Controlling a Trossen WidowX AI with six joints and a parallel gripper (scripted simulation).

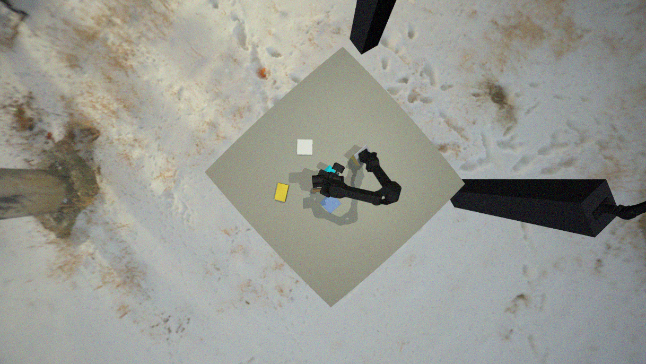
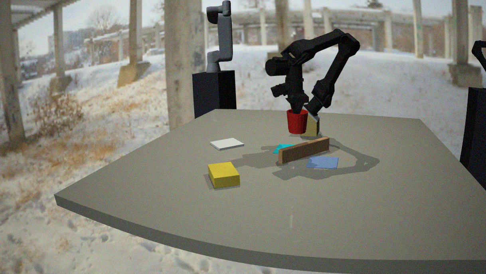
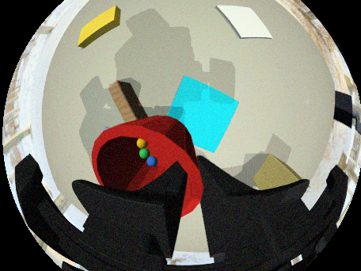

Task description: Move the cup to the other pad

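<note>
My gripper tip is now 10 mm past the cyan pad, 30 mm to the left of it and 120 mm above it. Round my gripper tip: red cup: 30 mm ahead, 10 mm to the left; then wooden bar: 40 mm ahead, 50 mm to the left, 100 mm below; then flat white tile: 20 mm ahead, 270 mm to the right, 110 mm below.
</note>
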